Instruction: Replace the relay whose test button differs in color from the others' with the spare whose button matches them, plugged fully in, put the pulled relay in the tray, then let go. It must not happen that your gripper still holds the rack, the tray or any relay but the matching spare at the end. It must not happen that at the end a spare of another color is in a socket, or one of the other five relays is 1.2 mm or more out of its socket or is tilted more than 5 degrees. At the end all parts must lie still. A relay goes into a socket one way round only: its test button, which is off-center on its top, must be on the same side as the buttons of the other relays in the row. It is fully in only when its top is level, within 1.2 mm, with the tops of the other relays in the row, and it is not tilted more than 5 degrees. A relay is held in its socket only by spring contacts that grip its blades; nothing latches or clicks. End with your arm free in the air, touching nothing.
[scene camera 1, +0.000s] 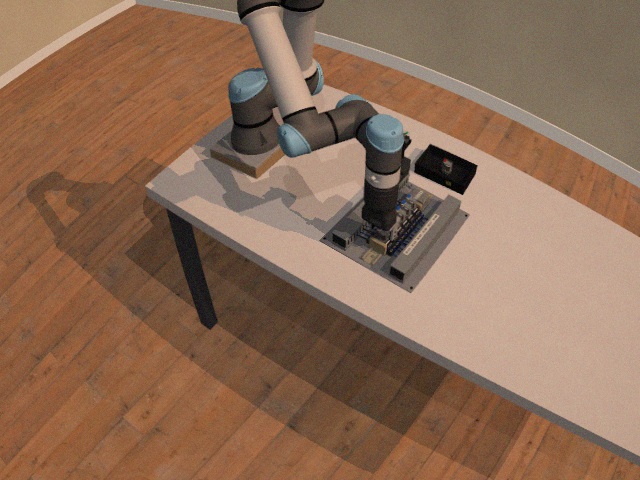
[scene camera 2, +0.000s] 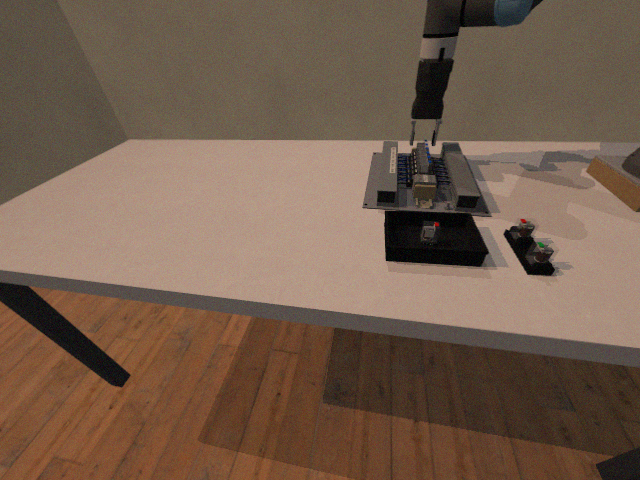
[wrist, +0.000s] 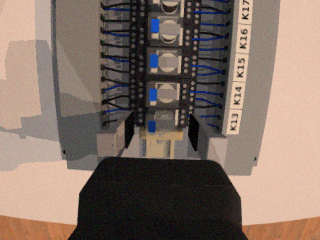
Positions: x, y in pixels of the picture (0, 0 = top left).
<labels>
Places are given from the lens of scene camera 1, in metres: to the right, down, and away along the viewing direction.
my gripper (scene camera 1: 382, 232): 0.15, -0.02, 1.38
black tray (scene camera 1: 428, 165): 0.31, -0.22, 1.63
</labels>
